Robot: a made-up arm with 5 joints.
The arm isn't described. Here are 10 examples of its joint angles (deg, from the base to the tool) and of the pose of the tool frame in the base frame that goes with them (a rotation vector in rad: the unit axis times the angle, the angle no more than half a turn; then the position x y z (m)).
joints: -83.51 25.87 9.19 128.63 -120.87
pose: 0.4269 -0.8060 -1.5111 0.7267 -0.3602 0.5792
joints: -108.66 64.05 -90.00 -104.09 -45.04
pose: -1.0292 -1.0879 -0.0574 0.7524 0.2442 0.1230
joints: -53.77 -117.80 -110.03 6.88 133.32
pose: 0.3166 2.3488 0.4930 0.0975 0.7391 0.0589
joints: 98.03 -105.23 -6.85 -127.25 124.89
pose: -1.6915 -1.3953 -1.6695 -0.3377 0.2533 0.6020
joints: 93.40 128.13 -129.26 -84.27 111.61
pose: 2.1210 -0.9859 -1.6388 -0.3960 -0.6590 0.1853
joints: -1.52 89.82 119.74 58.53 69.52
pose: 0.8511 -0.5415 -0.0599 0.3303 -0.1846 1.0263
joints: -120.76 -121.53 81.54 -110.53 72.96
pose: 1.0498 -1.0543 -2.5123 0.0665 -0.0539 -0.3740
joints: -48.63 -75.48 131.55 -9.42 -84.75
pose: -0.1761 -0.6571 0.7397 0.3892 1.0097 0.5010
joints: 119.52 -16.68 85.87 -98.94 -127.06
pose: -0.7988 -1.2032 1.0966 -0.3886 0.6875 -0.6159
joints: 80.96 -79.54 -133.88 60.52 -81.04
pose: 1.9120 0.9072 -1.4102 0.0485 0.3001 -0.2134
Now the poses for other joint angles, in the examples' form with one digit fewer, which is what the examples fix.
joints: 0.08 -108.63 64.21 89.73 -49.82
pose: 0.404 2.466 1.602 -0.200 0.600 1.008
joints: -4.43 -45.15 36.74 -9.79 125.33
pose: -2.369 0.371 -0.930 0.193 -0.168 0.708
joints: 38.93 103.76 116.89 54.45 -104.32
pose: -1.971 -0.505 -1.423 0.084 -0.584 0.868
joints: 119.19 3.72 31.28 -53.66 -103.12
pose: -0.276 -1.028 1.825 -0.791 0.396 -0.521
